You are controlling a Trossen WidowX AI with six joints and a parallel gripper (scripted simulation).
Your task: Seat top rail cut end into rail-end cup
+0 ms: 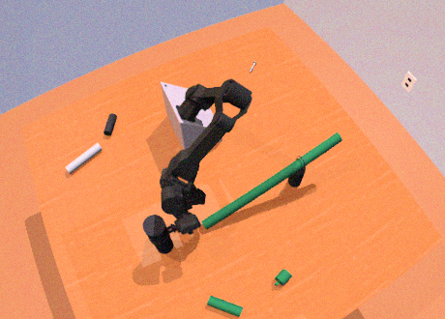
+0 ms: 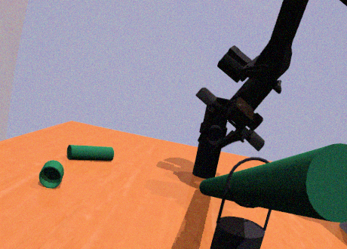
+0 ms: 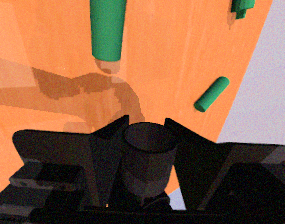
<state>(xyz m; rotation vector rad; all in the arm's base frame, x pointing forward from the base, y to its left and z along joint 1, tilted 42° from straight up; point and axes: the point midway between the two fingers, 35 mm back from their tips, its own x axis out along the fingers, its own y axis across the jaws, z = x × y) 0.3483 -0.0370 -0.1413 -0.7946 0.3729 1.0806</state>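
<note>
My gripper tip is now 30 mm to the left of the dark rail-end cup, 30 mm below it and 10 mm past it. Round my gripper tip: green cap (250 mm ahead, 220 mm to the left, 70 mm below); then white-grey tube (450 mm behind, 300 mm to the right, 70 mm below); then green pipe piece (260 mm ahead, 70 mm below, 20 mm to the left).
</note>
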